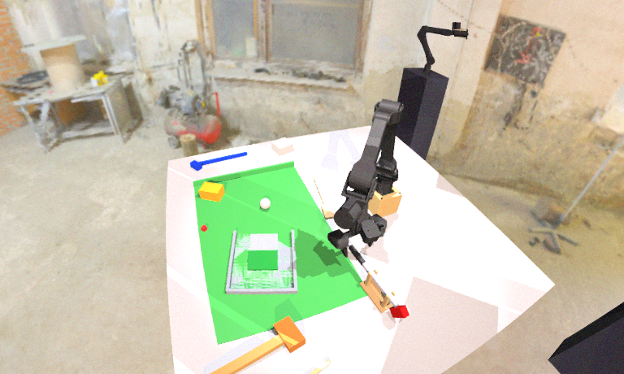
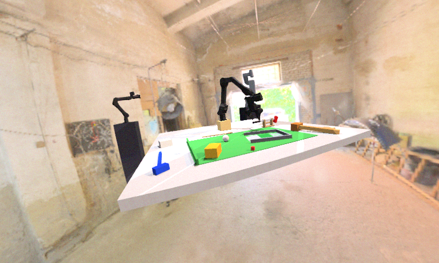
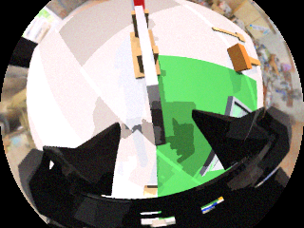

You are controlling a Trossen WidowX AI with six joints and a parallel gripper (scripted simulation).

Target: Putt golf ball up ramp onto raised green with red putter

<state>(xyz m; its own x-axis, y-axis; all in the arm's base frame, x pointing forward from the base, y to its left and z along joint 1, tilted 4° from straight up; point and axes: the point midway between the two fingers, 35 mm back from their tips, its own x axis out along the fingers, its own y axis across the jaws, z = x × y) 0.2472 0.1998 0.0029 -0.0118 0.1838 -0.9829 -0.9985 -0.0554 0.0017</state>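
The red putter is 11 cm to the left of my gripper tip, 2 cm below it and 1 cm behind it. Round my gripper tip: small red cube 44 cm ahead, 35 cm to the right, 7 cm below; wooden rack 13 cm to the left, 4 cm below, 1 cm behind; white golf ball 38 cm to the right, 19 cm ahead, 5 cm below.
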